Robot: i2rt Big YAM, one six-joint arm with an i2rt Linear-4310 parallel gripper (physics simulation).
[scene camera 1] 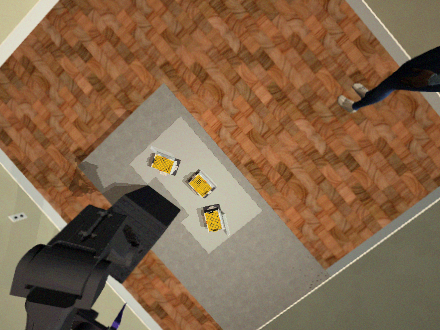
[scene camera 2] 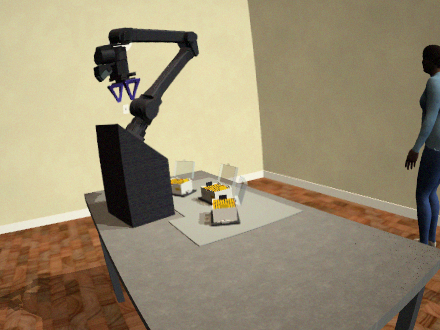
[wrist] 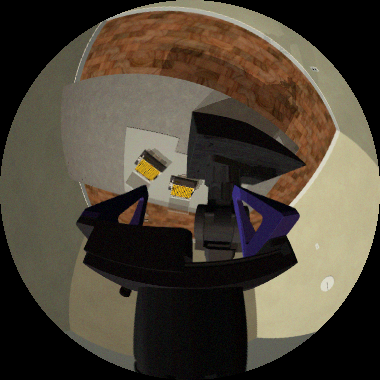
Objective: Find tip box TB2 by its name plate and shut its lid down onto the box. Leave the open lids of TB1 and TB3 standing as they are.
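Pixels of known places: gripper, fingertip midpoint: point(scene camera 1: 113, 296) point(scene camera 2: 125, 101) point(wrist: 189, 189); arm's base at its link origin: point(scene camera 2: 131, 138) point(wrist: 223, 165).
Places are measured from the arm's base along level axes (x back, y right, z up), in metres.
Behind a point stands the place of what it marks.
Note:
Three white tip boxes with yellow tips stand on the pale mat point(scene camera 1: 245, 205) @[x -0.505, y 0.220, z -0.326 m] point(scene camera 2: 270, 212) @[x -0.465, y 0.237, z -0.326 m] point(wrist: 134, 142) @[x -0.202, y 0.301, z -0.326 m], each with a clear lid standing open. One box point(scene camera 1: 213, 220) @[x -0.299, y 0.180, z -0.268 m] point(scene camera 2: 224, 215) point(wrist: 148, 170) @[x -0.294, y 0.174, z -0.267 m] is nearest scene camera 2, its lid point(scene camera 1: 226, 226) @[x -0.369, y 0.217, z -0.182 m] point(scene camera 2: 242, 190) @[x -0.341, y 0.261, z -0.206 m] upright. The middle box point(scene camera 1: 200, 184) @[x -0.350, y -0.045, z -0.269 m] point(scene camera 2: 216, 192) point(wrist: 182, 190) @[x -0.339, y -0.041, z -0.269 m] has its lid point(scene camera 2: 228, 172) @[x -0.420, y -0.059, z -0.214 m] raised behind it. The far box point(scene camera 1: 164, 163) point(scene camera 2: 181, 186) @[x -0.229, y -0.196, z -0.278 m] has its lid point(scene camera 2: 185, 168) @[x -0.286, y -0.307, z -0.219 m] raised too. The name plates are too small to read, so I cannot tell which is TB2. My gripper point(scene camera 2: 125, 100) @[x 0.016, y 0.098, z 0.151 m] point(wrist: 189, 189) @[x 0.016, y 0.098, z 0.151 m] is open and empty, high above the table and away from the boxes.
A tall black block point(scene camera 1: 150, 205) @[x -0.087, y -0.099, z -0.159 m] point(scene camera 2: 135, 185) @[x 0.015, y 0.091, z -0.166 m] point(wrist: 215, 140) @[x 0.057, y 0.074, z 0.066 m] with a sloped top stands on the grey table point(scene camera 1: 260, 280) @[x -0.328, y 0.698, z -0.329 m] point(scene camera 2: 280, 280) @[x -0.248, y 0.682, z -0.329 m] point(wrist: 95, 115) @[x -0.121, y 0.593, z -0.329 m], beside the mat and near the far box. A person point(scene camera 1: 390, 85) point(scene camera 2: 429, 120) stands on the floor beyond the table.

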